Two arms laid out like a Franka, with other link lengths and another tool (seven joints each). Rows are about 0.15 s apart.
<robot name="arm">
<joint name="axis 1" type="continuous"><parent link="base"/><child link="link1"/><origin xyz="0 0 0.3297"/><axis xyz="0 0 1"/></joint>
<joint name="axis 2" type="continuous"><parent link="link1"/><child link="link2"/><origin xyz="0 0 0"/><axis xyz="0 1 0"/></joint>
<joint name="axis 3" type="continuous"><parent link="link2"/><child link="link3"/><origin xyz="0 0 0.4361"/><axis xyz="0 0 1"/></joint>
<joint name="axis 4" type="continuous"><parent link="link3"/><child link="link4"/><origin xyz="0.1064 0 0"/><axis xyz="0 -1 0"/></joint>
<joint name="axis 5" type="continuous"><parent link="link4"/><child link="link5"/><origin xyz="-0.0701 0 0.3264"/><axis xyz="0 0 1"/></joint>
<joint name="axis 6" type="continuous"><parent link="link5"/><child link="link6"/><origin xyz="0 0 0"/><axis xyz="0 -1 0"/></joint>
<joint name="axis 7" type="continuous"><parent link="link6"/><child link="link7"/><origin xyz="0.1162 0 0"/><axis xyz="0 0 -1"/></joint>
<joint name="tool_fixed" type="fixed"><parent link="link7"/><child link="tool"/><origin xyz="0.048 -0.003 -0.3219" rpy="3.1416 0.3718 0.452"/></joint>
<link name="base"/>
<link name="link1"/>
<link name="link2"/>
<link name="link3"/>
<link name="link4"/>
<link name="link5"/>
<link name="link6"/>
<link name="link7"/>
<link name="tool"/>
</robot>
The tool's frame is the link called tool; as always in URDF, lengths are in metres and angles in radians. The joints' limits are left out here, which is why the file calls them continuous.
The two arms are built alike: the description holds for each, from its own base.
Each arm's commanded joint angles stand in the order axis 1, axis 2, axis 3, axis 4, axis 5, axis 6, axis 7.
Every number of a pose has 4 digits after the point.
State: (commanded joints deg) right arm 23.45 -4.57 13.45 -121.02 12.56 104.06 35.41; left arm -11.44 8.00 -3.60 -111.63 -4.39 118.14 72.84
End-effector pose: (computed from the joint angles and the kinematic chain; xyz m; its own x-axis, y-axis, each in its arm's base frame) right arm 0.3624 0.3098 0.3413 0.7236 0.3763 -0.5786 0.3683 -0.9195 -0.1374; left arm 0.5685 -0.2184 0.3256 0.4532 -0.8288 -0.3282 -0.8630 -0.5001 0.0713
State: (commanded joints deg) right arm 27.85 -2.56 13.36 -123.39 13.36 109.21 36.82; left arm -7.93 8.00 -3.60 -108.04 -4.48 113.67 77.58
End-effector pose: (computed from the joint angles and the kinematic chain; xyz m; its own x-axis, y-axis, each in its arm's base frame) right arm 0.3484 0.3424 0.3158 0.7140 0.4018 -0.5734 0.3941 -0.9075 -0.1451; left arm 0.5769 -0.1851 0.3445 0.4283 -0.8418 -0.3287 -0.8749 -0.4773 0.0822
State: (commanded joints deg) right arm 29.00 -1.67 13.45 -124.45 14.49 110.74 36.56; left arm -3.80 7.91 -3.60 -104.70 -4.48 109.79 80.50
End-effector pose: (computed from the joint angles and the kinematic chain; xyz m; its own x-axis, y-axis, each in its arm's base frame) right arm 0.3392 0.3530 0.3037 0.7002 0.4141 -0.5817 0.4008 -0.9021 -0.1598; left arm 0.5869 -0.1443 0.3637 0.4407 -0.8358 -0.3274 -0.8666 -0.4913 0.0876
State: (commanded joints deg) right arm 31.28 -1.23 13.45 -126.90 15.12 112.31 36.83; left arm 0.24 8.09 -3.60 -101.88 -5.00 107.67 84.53
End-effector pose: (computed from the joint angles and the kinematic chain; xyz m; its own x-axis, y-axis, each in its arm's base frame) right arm 0.3165 0.3589 0.2858 0.6774 0.4225 -0.6022 0.4181 -0.8946 -0.1574; left arm 0.5988 -0.1060 0.3802 0.4461 -0.8399 -0.3093 -0.8673 -0.4910 0.0824
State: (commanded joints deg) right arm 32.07 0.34 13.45 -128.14 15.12 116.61 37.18; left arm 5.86 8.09 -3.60 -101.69 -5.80 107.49 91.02
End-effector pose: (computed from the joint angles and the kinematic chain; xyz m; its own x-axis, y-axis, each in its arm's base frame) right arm 0.3247 0.3692 0.2702 0.6929 0.4241 -0.5831 0.4147 -0.8960 -0.1590; left arm 0.6016 -0.0508 0.3826 0.4409 -0.8496 -0.2894 -0.8731 -0.4807 0.0813
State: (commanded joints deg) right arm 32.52 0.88 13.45 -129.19 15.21 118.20 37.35; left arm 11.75 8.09 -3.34 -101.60 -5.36 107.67 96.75
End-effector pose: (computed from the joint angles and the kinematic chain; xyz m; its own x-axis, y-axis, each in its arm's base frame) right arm 0.3227 0.3703 0.2609 0.6937 0.4217 -0.5839 0.4133 -0.8970 -0.1569; left arm 0.5998 0.0160 0.3830 0.4498 -0.8455 -0.2879 -0.8714 -0.4860 0.0660
